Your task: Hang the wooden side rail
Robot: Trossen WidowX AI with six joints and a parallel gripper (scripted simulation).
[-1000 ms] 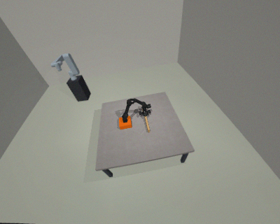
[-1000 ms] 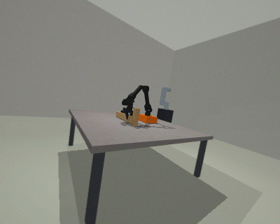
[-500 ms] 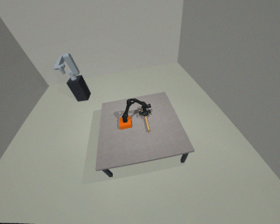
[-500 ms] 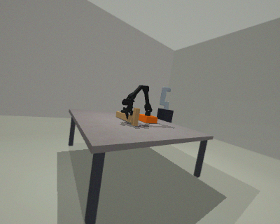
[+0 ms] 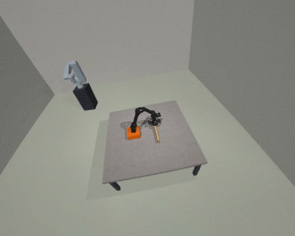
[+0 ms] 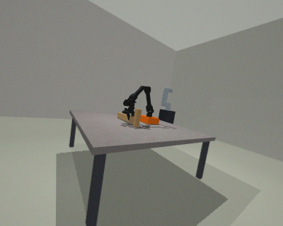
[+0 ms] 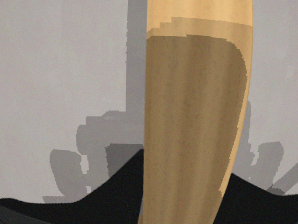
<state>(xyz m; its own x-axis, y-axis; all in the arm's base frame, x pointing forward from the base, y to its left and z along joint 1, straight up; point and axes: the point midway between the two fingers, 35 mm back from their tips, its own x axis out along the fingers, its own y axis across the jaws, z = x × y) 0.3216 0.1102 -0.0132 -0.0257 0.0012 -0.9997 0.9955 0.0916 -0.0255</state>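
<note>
Now: gripper tip 10 mm past the upright headboard post, 140 mm to the right of it and 50 mm below it.
</note>
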